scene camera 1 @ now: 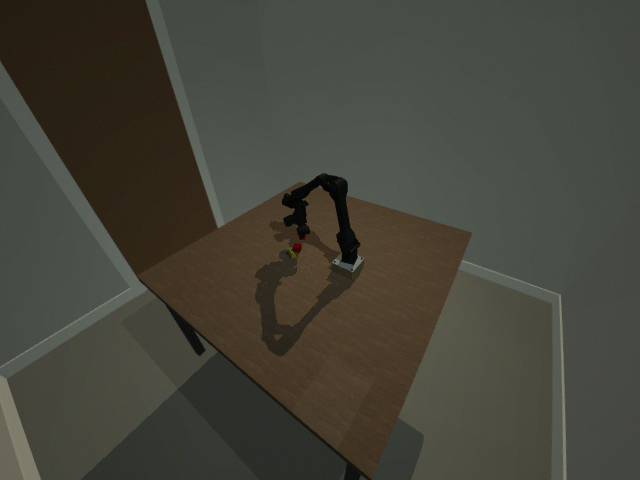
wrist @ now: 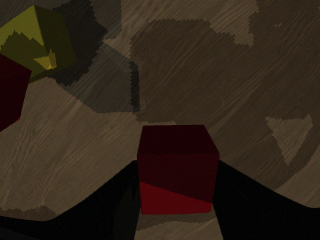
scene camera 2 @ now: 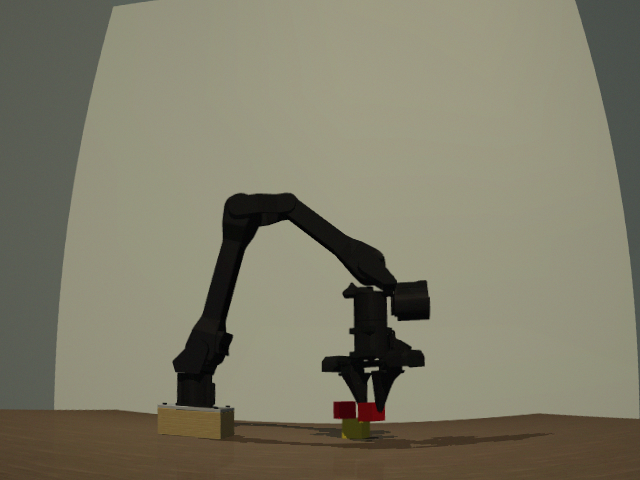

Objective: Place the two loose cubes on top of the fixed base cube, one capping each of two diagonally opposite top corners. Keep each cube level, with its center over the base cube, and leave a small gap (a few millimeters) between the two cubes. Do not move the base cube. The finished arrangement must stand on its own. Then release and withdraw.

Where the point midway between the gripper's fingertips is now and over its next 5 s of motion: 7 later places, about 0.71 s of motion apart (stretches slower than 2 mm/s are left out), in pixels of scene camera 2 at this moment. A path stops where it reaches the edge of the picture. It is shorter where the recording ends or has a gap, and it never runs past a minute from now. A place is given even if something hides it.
The gripper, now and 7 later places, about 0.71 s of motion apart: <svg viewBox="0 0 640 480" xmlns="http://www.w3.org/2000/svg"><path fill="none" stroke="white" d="M371 411L369 385L369 373L368 375L366 383L365 400L365 406L364 391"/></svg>
